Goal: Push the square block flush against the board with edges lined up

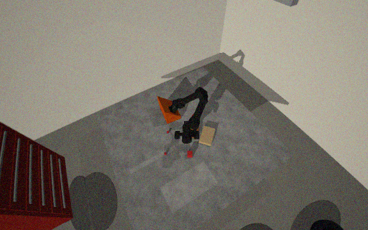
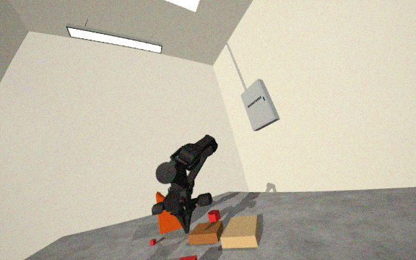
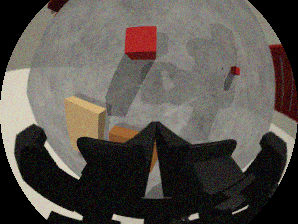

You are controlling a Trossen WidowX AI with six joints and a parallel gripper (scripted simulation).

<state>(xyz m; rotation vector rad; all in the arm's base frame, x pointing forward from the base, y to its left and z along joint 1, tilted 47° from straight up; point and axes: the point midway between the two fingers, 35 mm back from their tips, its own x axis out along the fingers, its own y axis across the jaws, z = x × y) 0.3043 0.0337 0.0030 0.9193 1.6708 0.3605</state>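
Now: gripper tip 80 mm to the right of the square block, 80 mm past it and 40 mm above it. The rest, counted from my gripper tip: tan board: 180 mm to the left, 40 mm below, 10 mm ahead.
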